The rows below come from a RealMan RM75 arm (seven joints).
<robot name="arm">
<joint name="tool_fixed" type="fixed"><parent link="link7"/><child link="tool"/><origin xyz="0 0 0" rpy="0 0 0"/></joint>
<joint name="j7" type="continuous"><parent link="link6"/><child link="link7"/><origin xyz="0 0 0.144" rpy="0 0 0"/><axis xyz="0 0 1"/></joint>
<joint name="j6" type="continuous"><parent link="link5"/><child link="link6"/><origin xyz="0 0 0" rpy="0 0 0"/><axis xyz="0 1 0"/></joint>
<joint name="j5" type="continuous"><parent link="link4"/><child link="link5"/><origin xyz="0 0 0.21" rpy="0 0 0"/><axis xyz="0 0 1"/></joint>
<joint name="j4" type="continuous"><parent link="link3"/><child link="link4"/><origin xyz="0 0 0" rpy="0 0 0"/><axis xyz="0 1 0"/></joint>
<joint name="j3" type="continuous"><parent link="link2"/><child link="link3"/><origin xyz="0 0 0.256" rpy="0 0 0"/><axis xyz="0 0 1"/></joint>
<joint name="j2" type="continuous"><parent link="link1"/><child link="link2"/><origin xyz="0 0 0" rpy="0 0 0"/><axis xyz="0 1 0"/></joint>
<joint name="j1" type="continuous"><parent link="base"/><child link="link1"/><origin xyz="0 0 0.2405" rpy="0 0 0"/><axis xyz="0 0 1"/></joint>
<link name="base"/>
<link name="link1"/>
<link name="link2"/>
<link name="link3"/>
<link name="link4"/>
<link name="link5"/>
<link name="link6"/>
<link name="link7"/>
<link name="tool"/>
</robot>
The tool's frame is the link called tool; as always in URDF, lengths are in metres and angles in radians. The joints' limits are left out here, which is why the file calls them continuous.
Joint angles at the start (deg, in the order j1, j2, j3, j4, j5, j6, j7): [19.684 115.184 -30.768 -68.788 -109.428 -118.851 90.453]
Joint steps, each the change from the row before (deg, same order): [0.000 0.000 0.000 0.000 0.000 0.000 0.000]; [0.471 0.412 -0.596 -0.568 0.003 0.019 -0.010]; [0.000 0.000 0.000 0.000 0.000 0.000 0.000]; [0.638 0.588 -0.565 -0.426 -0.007 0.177 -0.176]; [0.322 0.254 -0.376 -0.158 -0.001 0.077 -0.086]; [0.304 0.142 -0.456 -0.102 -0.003 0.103 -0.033]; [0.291 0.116 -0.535 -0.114 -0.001 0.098 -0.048]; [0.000 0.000 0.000 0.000 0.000 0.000 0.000]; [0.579 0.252 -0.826 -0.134 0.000 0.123 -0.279]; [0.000 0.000 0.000 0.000 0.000 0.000 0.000]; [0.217 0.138 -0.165 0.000 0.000 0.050 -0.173]
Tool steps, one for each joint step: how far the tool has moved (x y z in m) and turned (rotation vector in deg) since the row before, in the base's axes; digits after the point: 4 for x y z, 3 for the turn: [0.0000 0.0000 0.0000 0.000 0.000 0.000]; [-0.0046 0.0022 -0.0027 -0.341 -0.215 0.992]; [0.0000 0.0000 0.0000 0.000 0.000 0.000]; [-0.0054 0.0030 -0.0038 -0.239 -0.016 1.148]; [-0.0027 0.0015 -0.0020 -0.220 -0.031 0.600]; [-0.0024 0.0015 -0.0017 -0.276 -0.113 0.534]; [-0.0025 0.0014 -0.0018 -0.321 -0.174 0.581]; [0.0000 0.0000 0.0000 0.000 0.000 0.000]; [-0.0046 0.0025 -0.0032 -0.477 -0.218 1.202]; [0.0000 0.0000 0.0000 0.000 0.000 0.000]; [-0.0015 0.0009 -0.0012 -0.070 0.025 0.419]
